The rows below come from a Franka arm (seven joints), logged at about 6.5 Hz.
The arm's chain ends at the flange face. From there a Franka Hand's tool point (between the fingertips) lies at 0.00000 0.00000 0.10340 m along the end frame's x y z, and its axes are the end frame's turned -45 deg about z.
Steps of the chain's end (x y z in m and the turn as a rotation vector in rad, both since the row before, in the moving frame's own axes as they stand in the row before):
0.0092 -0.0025 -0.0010 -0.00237 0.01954 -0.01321
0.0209 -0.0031 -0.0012 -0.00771 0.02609 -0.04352
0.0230 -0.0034 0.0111 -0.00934 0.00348 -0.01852
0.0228 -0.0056 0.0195 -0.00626 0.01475 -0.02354
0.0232 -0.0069 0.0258 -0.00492 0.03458 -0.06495
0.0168 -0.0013 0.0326 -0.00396 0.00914 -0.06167
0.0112 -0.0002 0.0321 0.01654 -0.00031 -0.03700
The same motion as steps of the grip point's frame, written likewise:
0.0095 0.0063 -0.0010 -0.01549 0.01214 -0.01321
0.0184 0.0150 -0.0012 -0.02390 0.01300 -0.04352
0.0182 0.0148 0.0111 -0.00907 -0.00414 -0.01852
0.0207 0.0137 0.0195 -0.01486 0.00600 -0.02354
0.0235 0.0143 0.0257 -0.02793 0.02097 -0.06495
0.0132 0.0119 0.0326 -0.00926 0.00366 -0.06167
0.0092 0.0065 0.0321 0.01191 0.01148 -0.03700

